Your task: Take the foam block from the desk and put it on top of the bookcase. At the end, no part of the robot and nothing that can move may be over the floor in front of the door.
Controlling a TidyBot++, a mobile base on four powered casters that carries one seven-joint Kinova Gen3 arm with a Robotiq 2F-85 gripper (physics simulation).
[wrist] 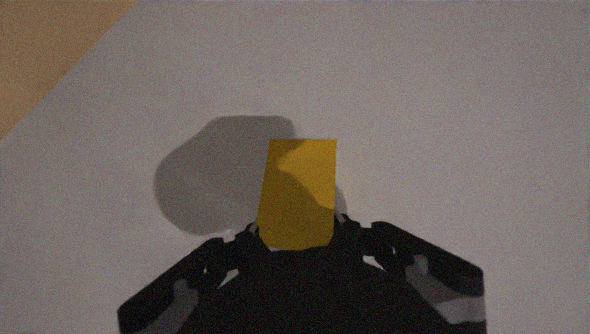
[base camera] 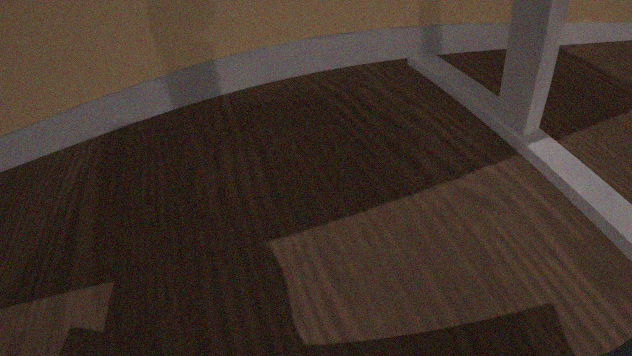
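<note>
The yellow foam block is at the middle of the wrist view, over the pale grey desk top. My gripper is shut on the near part of the block, with one black finger against each side. The block's underside is hidden, so the gap between it and the desk, if any, cannot be told. A dark shadow lies on the desk left of and behind the block. The bookcase and the door do not show in either view.
In the base camera view a grey upright leg stands on a long grey foot bar at the right. A tan wall with a grey baseboard runs behind. The desk's edge crosses the wrist view's upper left.
</note>
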